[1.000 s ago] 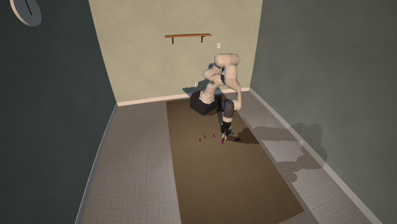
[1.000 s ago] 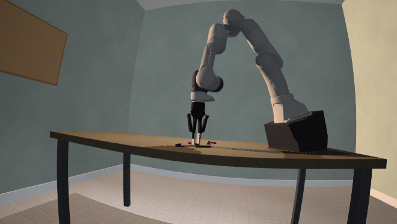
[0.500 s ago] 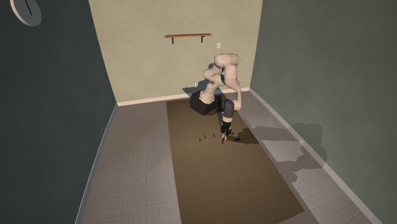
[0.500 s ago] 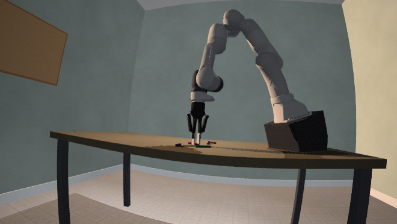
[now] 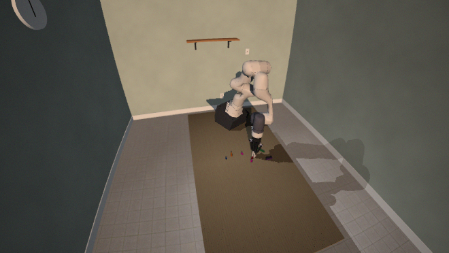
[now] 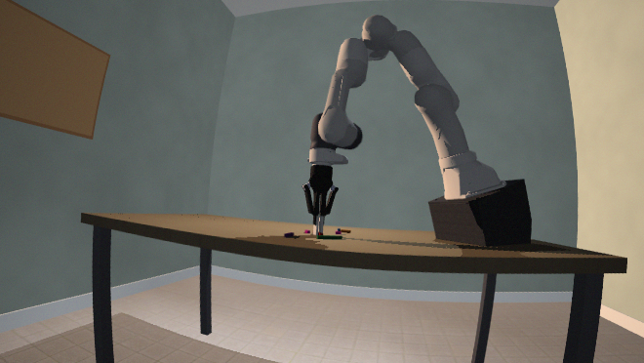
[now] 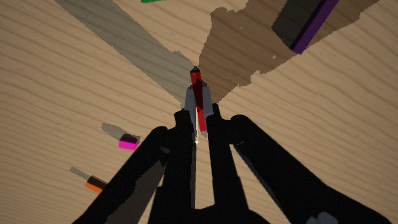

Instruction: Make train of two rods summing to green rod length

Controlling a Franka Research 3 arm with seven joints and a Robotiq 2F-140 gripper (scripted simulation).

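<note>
My hand is 30 mm above the red rod. The rest, counted from my hand: orange rod (200 mm to the right, 30 mm below, 30 mm behind); then purple rod (130 mm to the left, 40 mm ahead, 30 mm below); then green rod (80 mm to the left, 70 mm behind, 30 mm below).
</note>
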